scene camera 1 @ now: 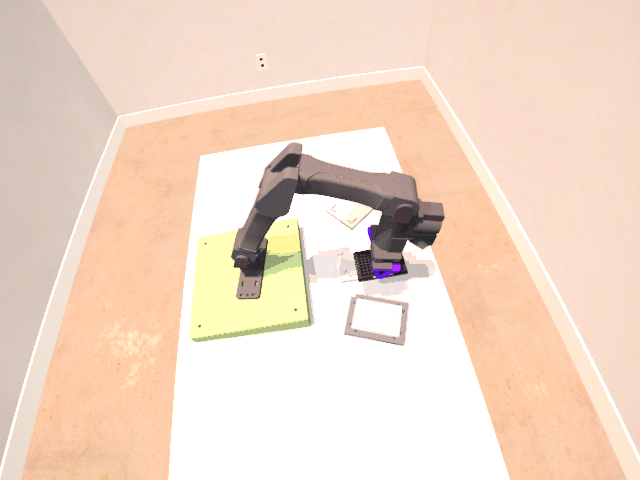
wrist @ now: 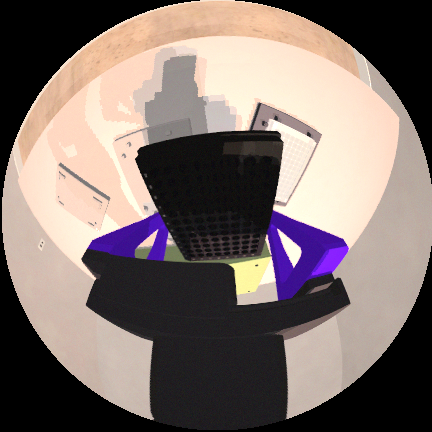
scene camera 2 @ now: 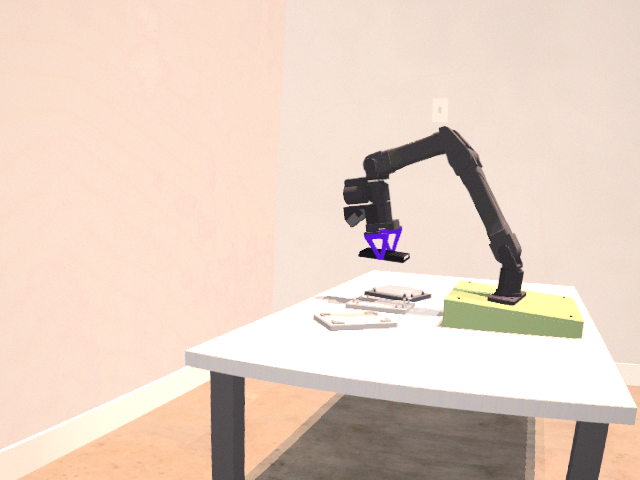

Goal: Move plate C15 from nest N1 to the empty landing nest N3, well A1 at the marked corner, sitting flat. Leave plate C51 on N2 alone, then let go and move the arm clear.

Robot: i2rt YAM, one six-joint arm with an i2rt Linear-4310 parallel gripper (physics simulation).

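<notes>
Black plate C15 [scene camera 1: 363, 264] [scene camera 2: 395, 256] [wrist: 215, 190] is held well above the table, over the middle pale nest N3 [scene camera 1: 347, 266] [scene camera 2: 379, 305] [wrist: 130, 165]. My gripper [scene camera 1: 381, 259] [scene camera 2: 385, 253] [wrist: 217, 214] is shut on it, with a purple finger on each side. The plate hides much of N3 in scene camera 1 and the wrist view. Pale nest N1 [scene camera 1: 351, 214] [scene camera 2: 361, 324] [wrist: 82, 197] holds no plate. White plate C51 [scene camera 1: 376, 317] [scene camera 2: 397, 290] [wrist: 295, 162] sits in dark nest N2 [scene camera 1: 349, 320] [scene camera 2: 421, 297] [wrist: 261, 115]. I cannot make out C15's well A1.
The arm's green base block [scene camera 1: 222, 289] [scene camera 2: 506, 325] [wrist: 247, 277] stands on the white table [scene camera 1: 320, 403] [scene camera 2: 289, 346], to the left of the nests in scene camera 1. N2 and N1 lie on opposite sides of N3. Shadows of the arm fall across N3.
</notes>
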